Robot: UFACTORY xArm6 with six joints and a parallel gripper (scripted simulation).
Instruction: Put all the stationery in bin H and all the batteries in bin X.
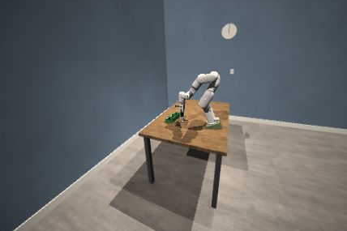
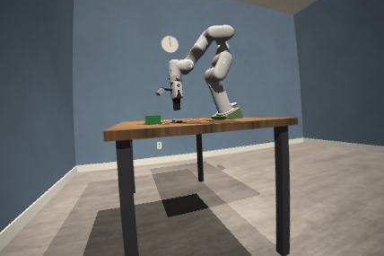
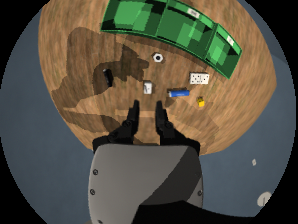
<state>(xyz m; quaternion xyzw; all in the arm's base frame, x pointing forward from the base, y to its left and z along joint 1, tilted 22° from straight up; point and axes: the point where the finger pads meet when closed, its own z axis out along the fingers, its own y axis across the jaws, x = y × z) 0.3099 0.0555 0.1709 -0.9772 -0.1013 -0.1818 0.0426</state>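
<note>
Right now the bin is 15 cm ahead of my hand, 7 cm below it and 2 cm to the right of it. The rest, counted from my hand: dark cylinder 9 cm to the left, 9 cm below; then blue battery 9 cm below, 7 cm to the right, 1 cm ahead; then white ring 9 cm below, 7 cm ahead.
</note>
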